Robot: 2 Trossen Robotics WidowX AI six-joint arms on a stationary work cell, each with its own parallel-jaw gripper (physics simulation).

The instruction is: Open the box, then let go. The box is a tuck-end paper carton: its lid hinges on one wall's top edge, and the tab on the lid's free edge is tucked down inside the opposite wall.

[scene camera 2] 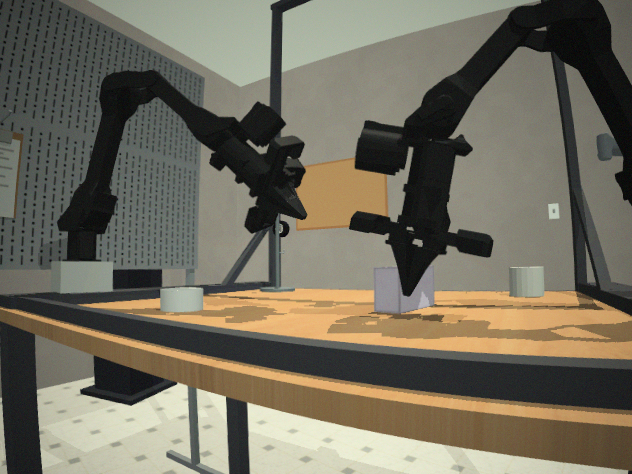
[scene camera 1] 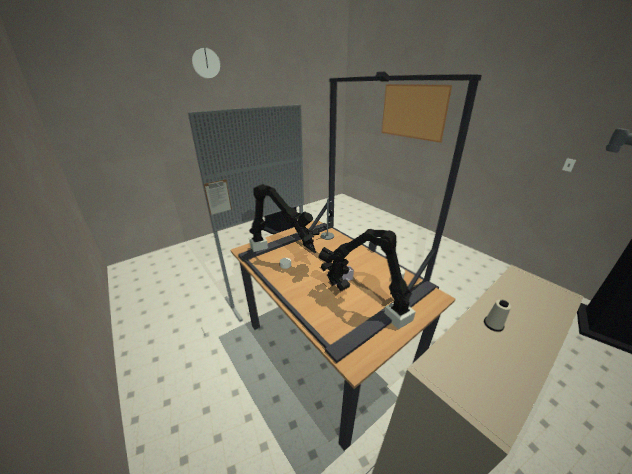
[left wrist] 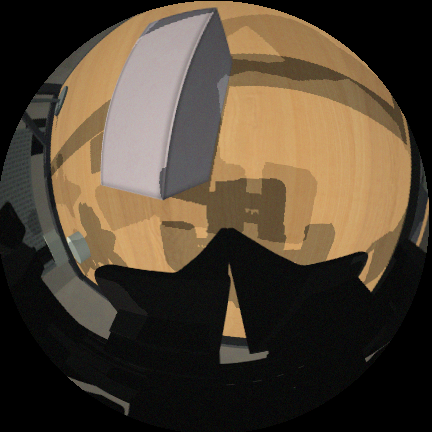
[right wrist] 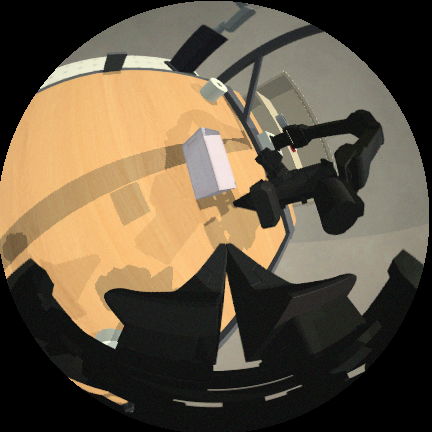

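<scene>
The lavender carton stands upright on the table. Its pale top looks flat and shut; no raised flap shows. My left gripper is shut and empty. It points down beside one short end of the carton, with a small gap in both wrist views, and hides part of the carton in scene camera 2. My right gripper is shut and empty, in the air well away from the carton. The tucked tab cannot be made out.
A white short cylinder stands on the table. A grey-green cylinder stands on the carton's other side. A thin stand is near the dark frame post.
</scene>
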